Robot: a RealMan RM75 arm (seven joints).
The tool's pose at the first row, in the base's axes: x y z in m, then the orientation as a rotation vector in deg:
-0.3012 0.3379 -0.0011 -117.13 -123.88 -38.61
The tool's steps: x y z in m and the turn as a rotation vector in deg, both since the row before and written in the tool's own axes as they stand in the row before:
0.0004 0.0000 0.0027 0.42 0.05 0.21
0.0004 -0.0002 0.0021 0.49 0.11 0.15
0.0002 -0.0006 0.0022 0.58 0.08 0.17
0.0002 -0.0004 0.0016 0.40 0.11 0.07
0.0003 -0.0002 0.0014 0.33 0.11 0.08
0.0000 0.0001 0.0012 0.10 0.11 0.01
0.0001 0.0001 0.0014 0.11 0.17 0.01
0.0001 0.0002 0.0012 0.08 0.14 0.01
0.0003 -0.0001 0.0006 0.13 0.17 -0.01
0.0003 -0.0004 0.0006 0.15 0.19 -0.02
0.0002 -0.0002 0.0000 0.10 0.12 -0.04
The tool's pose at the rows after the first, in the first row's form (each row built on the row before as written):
-0.3006 0.3393 -0.0034 -117.08 -123.56 -38.12
-0.3004 0.3405 -0.0052 -116.90 -123.27 -37.60
-0.3005 0.3415 -0.0073 -116.71 -122.96 -36.95
-0.3006 0.3423 -0.0088 -116.49 -122.77 -36.56
-0.3005 0.3431 -0.0100 -116.32 -122.58 -36.25
-0.3002 0.3436 -0.0111 -116.20 -122.50 -36.23
-0.2998 0.3442 -0.0123 -116.03 -122.38 -36.25
-0.2994 0.3448 -0.0133 -115.89 -122.28 -36.28
-0.2994 0.3453 -0.0137 -115.69 -122.18 -36.28
-0.2997 0.3458 -0.0142 -115.45 -122.08 -36.27
-0.2999 0.3460 -0.0142 -115.27 -122.05 -36.26

